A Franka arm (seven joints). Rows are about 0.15 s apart.
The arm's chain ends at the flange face. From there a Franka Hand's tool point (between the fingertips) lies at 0.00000 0.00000 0.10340 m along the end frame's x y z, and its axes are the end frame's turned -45 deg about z.
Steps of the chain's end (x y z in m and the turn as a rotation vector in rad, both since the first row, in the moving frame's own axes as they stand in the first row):
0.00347, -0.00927, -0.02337, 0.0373, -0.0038, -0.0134
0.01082, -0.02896, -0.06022, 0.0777, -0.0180, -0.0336
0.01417, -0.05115, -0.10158, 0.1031, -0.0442, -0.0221
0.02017, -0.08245, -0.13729, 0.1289, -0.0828, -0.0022
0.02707, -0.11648, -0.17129, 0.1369, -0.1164, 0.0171
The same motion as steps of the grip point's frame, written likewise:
0.01144, -0.00712, -0.02344, 0.0291, 0.0237, -0.0134
0.03237, -0.01989, -0.06055, 0.0677, 0.0422, -0.0336
0.05037, -0.03694, -0.10223, 0.1042, 0.0416, -0.0221
0.07590, -0.05946, -0.13850, 0.1497, 0.0326, -0.0022
0.10315, -0.08163, -0.17295, 0.1791, 0.0145, 0.0171

